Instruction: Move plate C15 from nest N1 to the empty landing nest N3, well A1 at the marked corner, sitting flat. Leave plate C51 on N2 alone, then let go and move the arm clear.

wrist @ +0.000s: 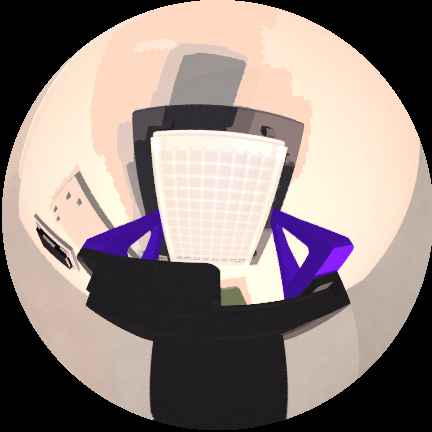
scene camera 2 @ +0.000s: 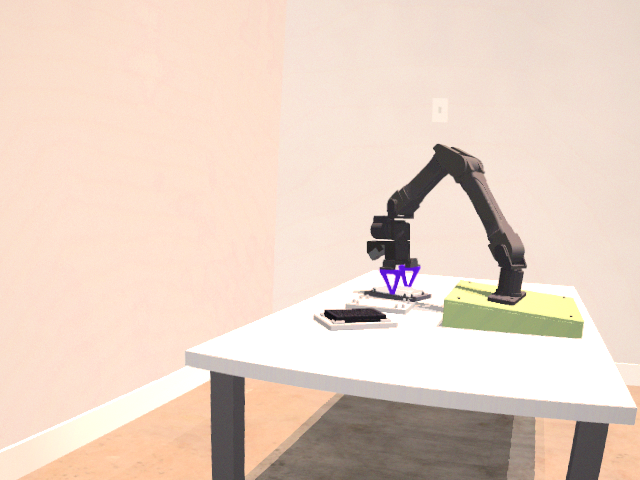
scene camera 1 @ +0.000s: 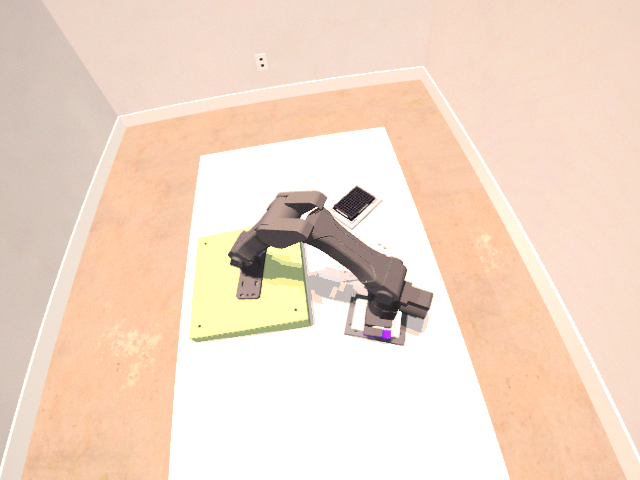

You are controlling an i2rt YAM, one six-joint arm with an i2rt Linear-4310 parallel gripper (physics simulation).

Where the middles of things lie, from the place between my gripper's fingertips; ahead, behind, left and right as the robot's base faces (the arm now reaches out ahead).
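Labels:
Clear well plate (wrist: 214,188): my hand 1 cm below it. Black plate (scene camera 1: 357,200): 41 cm to the left of my hand, 5 cm behind, 1 cm above.

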